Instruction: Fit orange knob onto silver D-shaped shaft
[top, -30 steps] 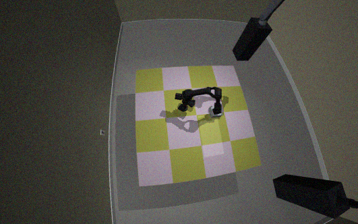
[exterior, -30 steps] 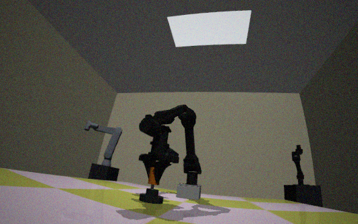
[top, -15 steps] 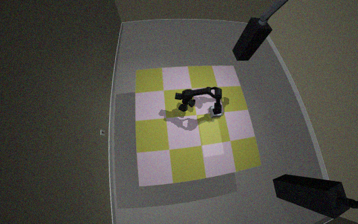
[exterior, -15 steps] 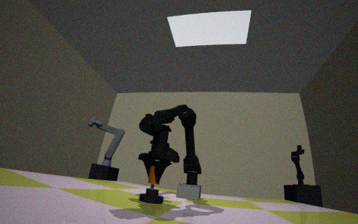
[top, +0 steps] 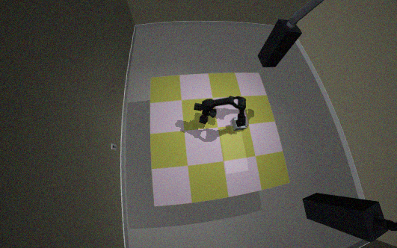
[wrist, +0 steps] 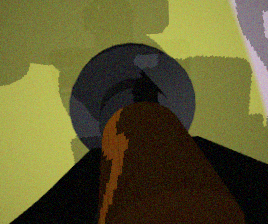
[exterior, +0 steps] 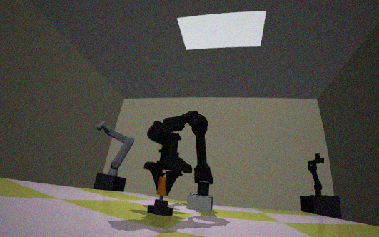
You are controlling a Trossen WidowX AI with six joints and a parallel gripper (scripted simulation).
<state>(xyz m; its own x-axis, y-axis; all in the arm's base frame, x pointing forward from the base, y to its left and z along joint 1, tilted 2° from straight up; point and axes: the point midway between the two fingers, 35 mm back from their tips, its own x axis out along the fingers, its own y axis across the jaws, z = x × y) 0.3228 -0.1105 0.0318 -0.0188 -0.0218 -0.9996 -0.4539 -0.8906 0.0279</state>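
My gripper tip is now 30 mm below the orange knob. Also, from my gripper tip: round dark pedestal 40 mm below.
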